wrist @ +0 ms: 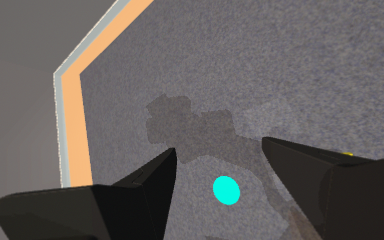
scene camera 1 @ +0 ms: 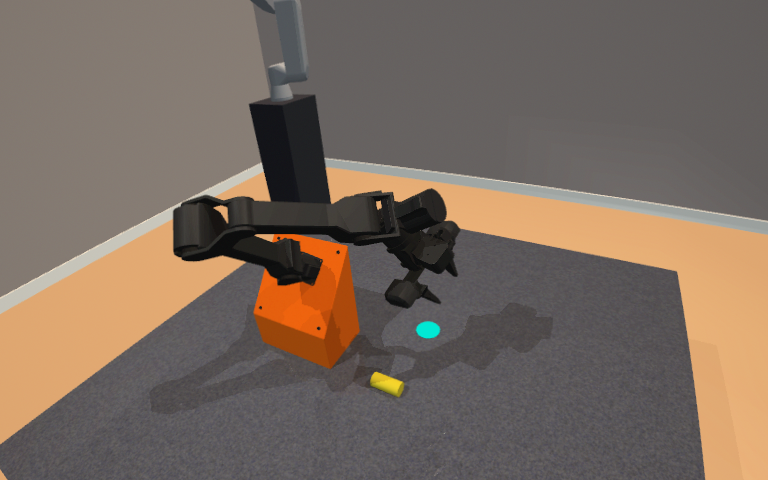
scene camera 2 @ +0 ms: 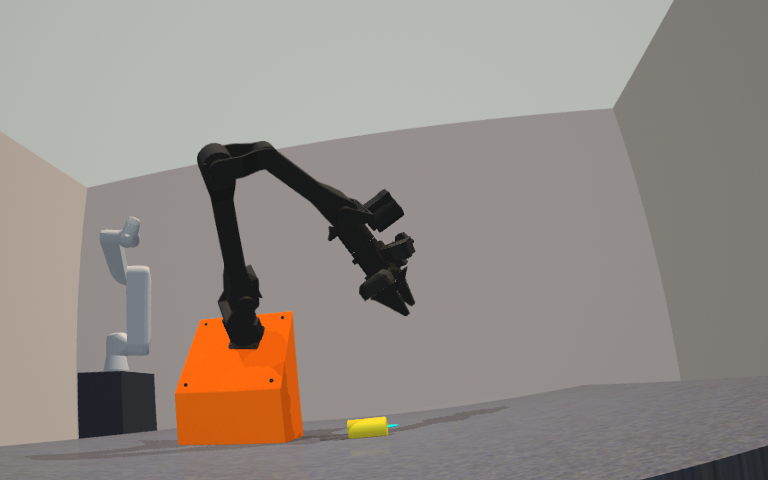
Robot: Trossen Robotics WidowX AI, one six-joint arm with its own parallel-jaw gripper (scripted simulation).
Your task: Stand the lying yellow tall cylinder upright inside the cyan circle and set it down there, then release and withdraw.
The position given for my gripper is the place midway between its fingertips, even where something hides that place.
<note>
My gripper [scene camera 1: 447, 289] is open, with nothing in its grasp. Further things: a yellow tall cylinder [scene camera 2: 370, 427].
My gripper shows as well in the wrist view [wrist: 218, 148] and in scene camera 2 [scene camera 2: 410, 309].
</note>
